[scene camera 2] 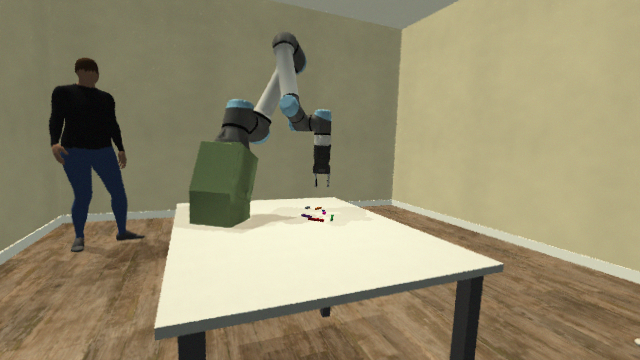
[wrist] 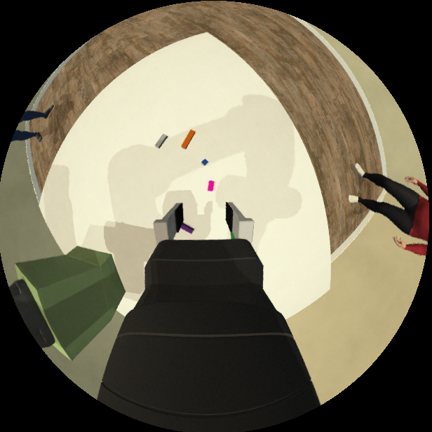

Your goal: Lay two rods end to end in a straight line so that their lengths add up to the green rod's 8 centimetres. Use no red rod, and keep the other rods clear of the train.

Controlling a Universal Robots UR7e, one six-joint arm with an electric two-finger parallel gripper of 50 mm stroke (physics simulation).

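Frame: origin at the arm's base, x ahead, y left, z up, level; metres.
Seen in the pictures: gripper, fingertip midpoint: [scene camera 2: 321, 186]; arm's base, origin of the base link: [scene camera 2: 231, 150].
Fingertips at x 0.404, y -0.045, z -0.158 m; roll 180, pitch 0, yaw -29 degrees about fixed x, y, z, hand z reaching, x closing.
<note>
Pixels of each thing's middle, then the offset from my fingertips to it. Level surfaces: height alone.
- grey rod, body centre: [scene camera 2: 307, 207] dx -0.021, dy +0.144, dz -0.128 m
- orange rod, body centre: [scene camera 2: 318, 208] dx +0.027, dy +0.115, dz -0.128 m
- small blue piece, body centre: [scene camera 2: 323, 210] dx +0.032, dy +0.057, dz -0.128 m
- short magenta rod, body centre: [scene camera 2: 324, 213] dx +0.019, dy +0.009, dz -0.128 m
- purple rod, body centre: [scene camera 2: 306, 216] dx -0.080, dy -0.032, dz -0.128 m
- green rod, body centre: [scene camera 2: 332, 217] dx +0.022, dy -0.086, dz -0.128 m
- red rod, body centre: [scene camera 2: 316, 219] dx -0.059, dy -0.102, dz -0.128 m
- white table, its level: dz -0.132 m
My gripper [scene camera 2: 322, 185] [wrist: 204, 211] is open and empty, pointing down above the rods. A grey rod [scene camera 2: 307, 207] [wrist: 161, 141] and an orange rod [scene camera 2: 318, 208] [wrist: 188, 139] lie apart, side by side. A small blue piece [scene camera 2: 323, 211] [wrist: 205, 162] and a short magenta rod [scene camera 2: 324, 213] [wrist: 211, 186] lie between them and the gripper in the wrist view. A purple rod [scene camera 2: 306, 215] [wrist: 187, 228] is partly hidden behind the left finger. The green rod [scene camera 2: 332, 217] [wrist: 232, 236] shows as a sliver by the right finger. A red rod [scene camera 2: 316, 219] lies near the purple one, hidden in the wrist view.
The rods lie on a white table [scene camera 2: 300, 260] [wrist: 125, 100]. The arm stands on a green pedestal [scene camera 2: 220, 180] [wrist: 75, 300] at the table's left. A person in black [scene camera 2: 87, 120] stands behind at left. A person in red [wrist: 421, 215] shows at the wrist view's right edge.
</note>
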